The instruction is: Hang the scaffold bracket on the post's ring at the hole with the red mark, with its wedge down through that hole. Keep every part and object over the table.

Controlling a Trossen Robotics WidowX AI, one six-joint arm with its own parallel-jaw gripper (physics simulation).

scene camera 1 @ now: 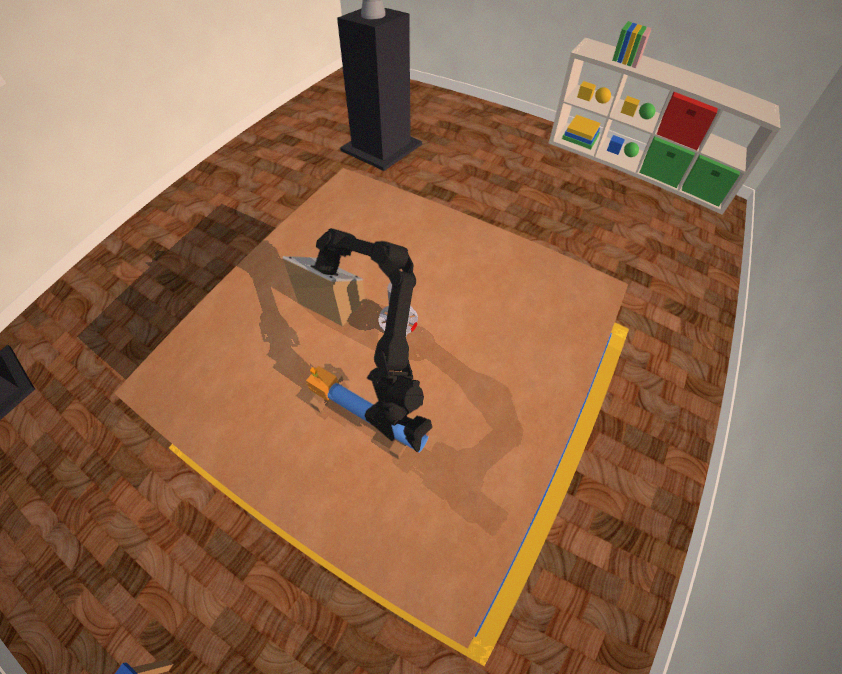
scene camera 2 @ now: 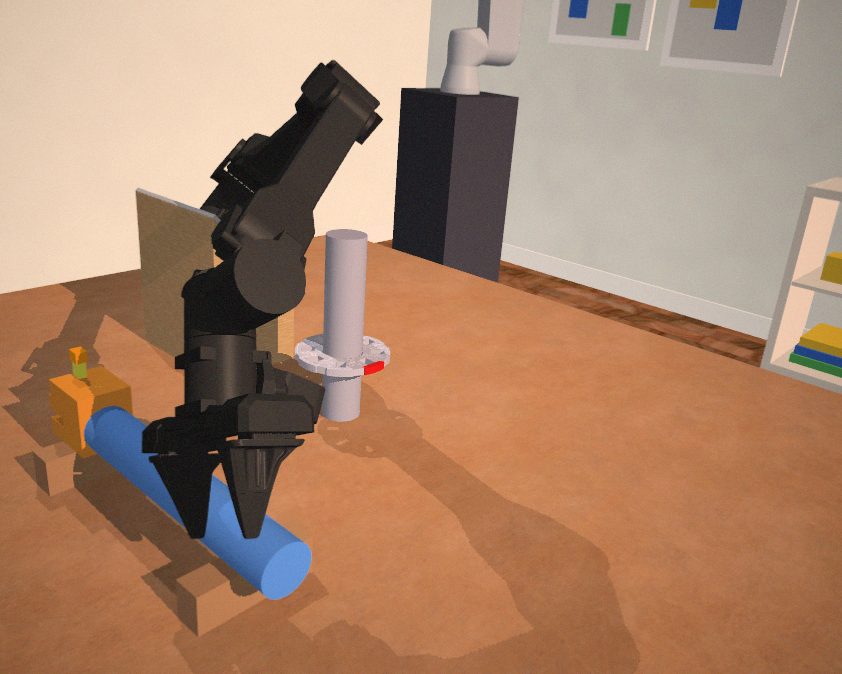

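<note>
The scaffold bracket lies on its side across two low brown blocks: its blue tube (scene camera 1: 349, 402) (scene camera 2: 119, 441) ends in an orange head (scene camera 1: 320, 383) (scene camera 2: 106, 394). A small orange and green wedge (scene camera 2: 78, 364) stands up from the head. My gripper (scene camera 1: 402, 429) (scene camera 2: 224, 535) is open and points down. Its fingers are spread at the blue tube near the end away from the head, with nothing gripped. The grey post (scene camera 2: 345, 295) stands upright behind the arm and carries a white ring (scene camera 1: 384, 319) (scene camera 2: 312, 361) with a red mark (scene camera 1: 414, 326) (scene camera 2: 374, 368). The arm partly hides the post and ring in scene camera 1.
One brown support block (scene camera 2: 203, 597) shows under the tube's free end, another (scene camera 2: 57, 470) near the head. The arm's tall base block (scene camera 1: 319, 295) (scene camera 2: 165, 274) stands behind the bracket, near the post. A yellow strip (scene camera 1: 561, 484) runs along the table's edge.
</note>
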